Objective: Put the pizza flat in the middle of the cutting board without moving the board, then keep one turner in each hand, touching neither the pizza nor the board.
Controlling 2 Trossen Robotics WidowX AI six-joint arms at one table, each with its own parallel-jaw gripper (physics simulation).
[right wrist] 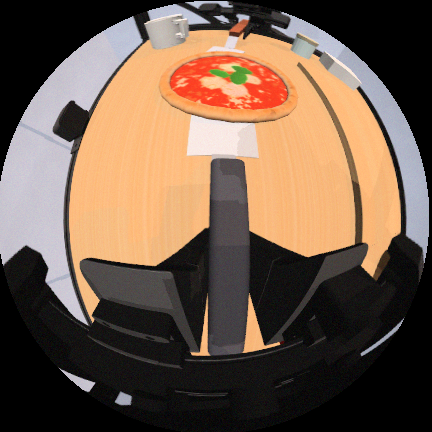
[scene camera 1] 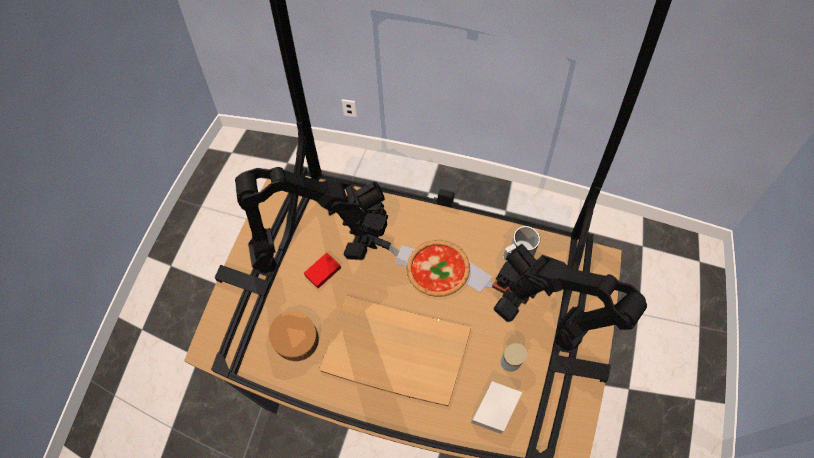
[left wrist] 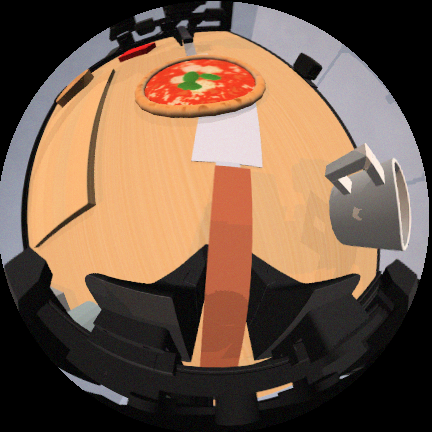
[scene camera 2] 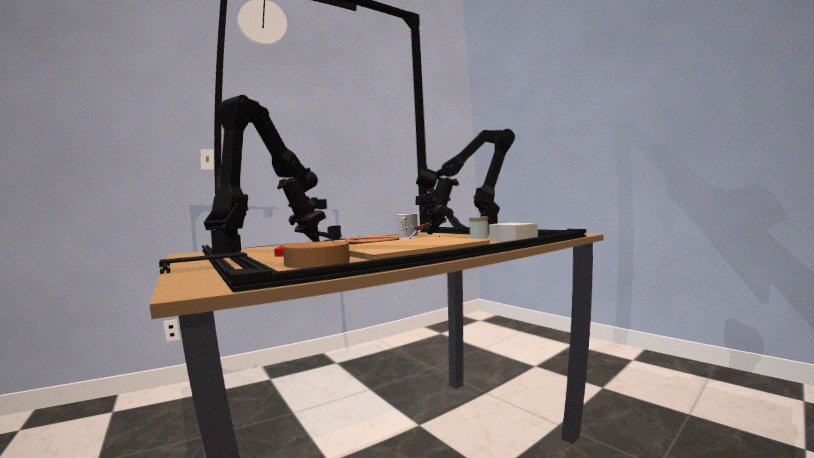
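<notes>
The pizza lies flat on the table, behind the cutting board and apart from it. My left gripper is shut on the brown-red handle of the left turner. My right gripper is shut on the dark grey handle of the right turner. The turners' pale blades point at each other from opposite sides of the pizza. Each blade's front edge is hidden by the crust; how far it reaches under is unclear.
A grey mug stands close behind my left gripper. A red block lies near my right gripper. A round brown block is left of the board. A lidded jar and a white box are right of it.
</notes>
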